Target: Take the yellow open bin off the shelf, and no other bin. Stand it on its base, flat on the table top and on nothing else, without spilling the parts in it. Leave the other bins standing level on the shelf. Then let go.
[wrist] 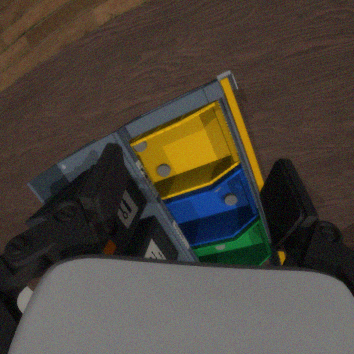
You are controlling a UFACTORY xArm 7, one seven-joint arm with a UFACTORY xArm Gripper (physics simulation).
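Frame: origin at the arm's base, x left, y back, z up, level; centimetres.
Where they show: gripper, fingertip midpoint: [196, 169].
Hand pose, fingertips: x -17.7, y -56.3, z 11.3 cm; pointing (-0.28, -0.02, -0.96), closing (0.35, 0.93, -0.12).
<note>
After its pixels a point has its place.
The yellow open bin [197, 142] {x -12.1, y -59.4, z -11.5 cm} sits on the grey shelf [172, 111] {x -19.2, y -60.3, z -3.9 cm} in the middle of the wrist view, at the far end of a row, with round grey parts in it. A blue bin [217, 207] {x 2.1, y -58.6, z -11.5 cm} is right beside it, and a green bin [235, 245] {x 13.5, y -56.5, z -11.5 cm} comes after the blue one. The blue and green bins each show a round grey part. My gripper [196, 169] {x -17.6, y -56.3, z 11.3 cm} is open and empty, above the shelf. Its left finger covers part of the shelf's left side; its right finger is beyond the yellow strip on the right edge. The gripper body hides the near end of the row.
A yellow strip [243, 130] {x -14.1, y -52.0, z -5.9 cm} runs along the shelf's right edge. A dark object with a white label [154, 249] {x -2.5, y -66.8, z 2.8 cm} shows near the left finger. The dark wood table top [295, 75] {x -19.1, y -42.4, z -12.4 cm} surrounds the shelf. A lighter plank floor [40, 30] lies past the table edge at the upper left.
</note>
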